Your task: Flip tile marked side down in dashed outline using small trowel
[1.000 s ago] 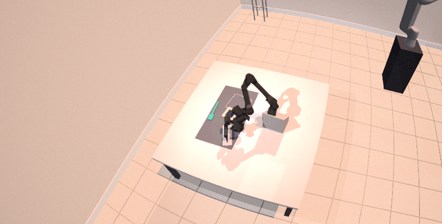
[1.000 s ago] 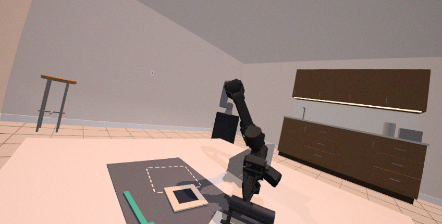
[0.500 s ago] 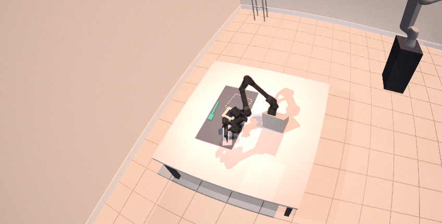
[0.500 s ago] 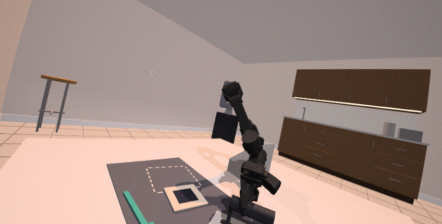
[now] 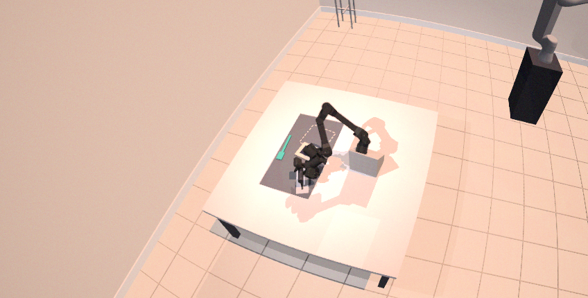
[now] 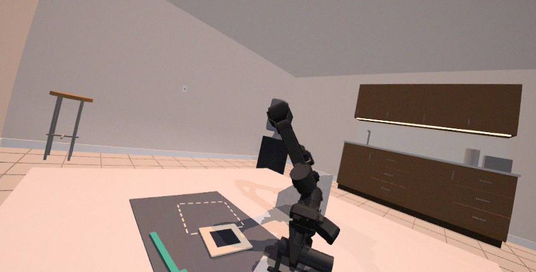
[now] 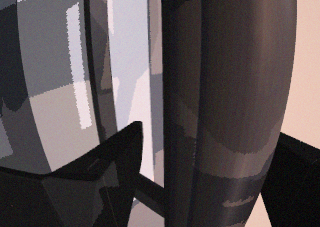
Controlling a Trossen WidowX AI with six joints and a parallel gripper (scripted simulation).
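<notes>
My gripper tip is 20 mm past the trowel, 10 mm to the left of it and 10 mm above it. The rest, counted from my gripper tip: square tile: 200 mm to the right, 40 mm below, 30 mm ahead; then dark mat: 190 mm to the right, 70 mm below, 50 mm ahead; then green strip: 190 mm ahead, 170 mm to the right, 40 mm below.
</notes>
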